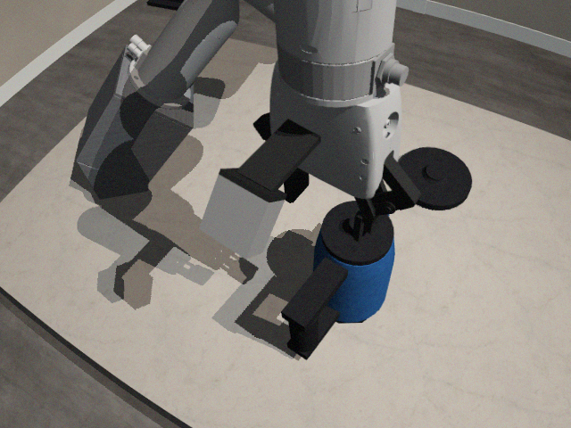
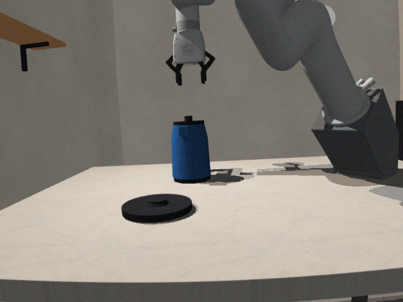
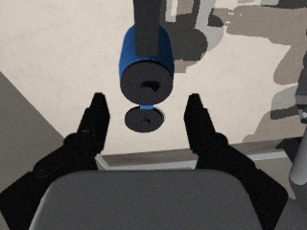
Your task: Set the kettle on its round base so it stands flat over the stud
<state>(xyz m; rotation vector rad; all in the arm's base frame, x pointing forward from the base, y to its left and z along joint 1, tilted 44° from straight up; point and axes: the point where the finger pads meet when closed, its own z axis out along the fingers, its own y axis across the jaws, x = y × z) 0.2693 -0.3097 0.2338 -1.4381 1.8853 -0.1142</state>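
Right now my hand is 210 mm above the blue kettle and 30 mm to the right of it. Round my hand: round black base 360 mm to the left, 300 mm below, 50 mm ahead.
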